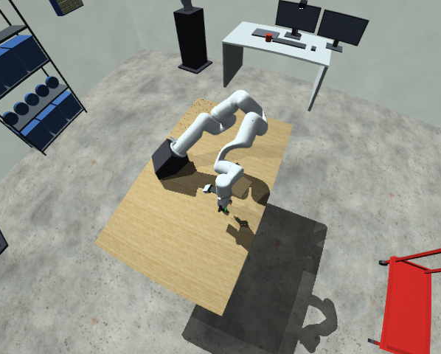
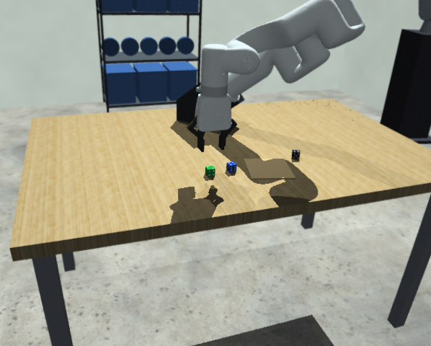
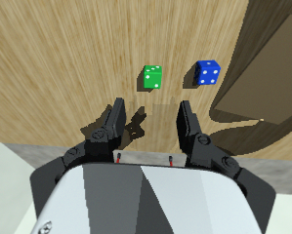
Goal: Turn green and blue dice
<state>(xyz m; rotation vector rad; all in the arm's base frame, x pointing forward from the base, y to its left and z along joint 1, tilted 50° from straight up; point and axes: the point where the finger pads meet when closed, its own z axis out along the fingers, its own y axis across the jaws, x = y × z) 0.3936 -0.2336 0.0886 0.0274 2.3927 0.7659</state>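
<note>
Now: hand 9 cm above the green die. From my hand the other things lie so: black die (31 cm to the left, 11 cm behind, 9 cm below); then tan mat (19 cm to the left, 10 cm below, 3 cm behind); then blue die (9 cm below, 7 cm to the left, 2 cm behind).
</note>
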